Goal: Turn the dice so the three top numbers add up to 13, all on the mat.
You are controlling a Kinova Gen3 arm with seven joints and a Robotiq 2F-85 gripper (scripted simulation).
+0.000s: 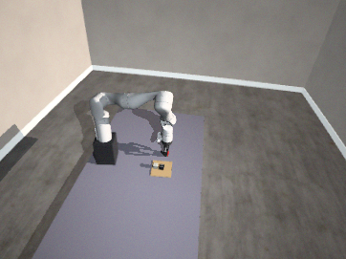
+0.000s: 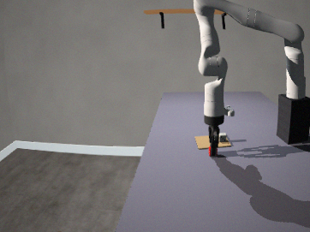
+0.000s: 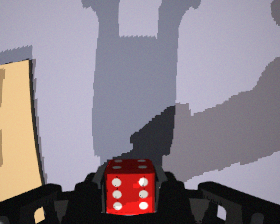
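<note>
Now: hand 140 mm to the left of the black die and 10 mm past it. The rest, counted from my hand: tan mat 140 mm to the right, 20 mm below, 10 mm behind; then red die right at my hand; then white die 140 mm to the right, 50 mm behind.
</note>
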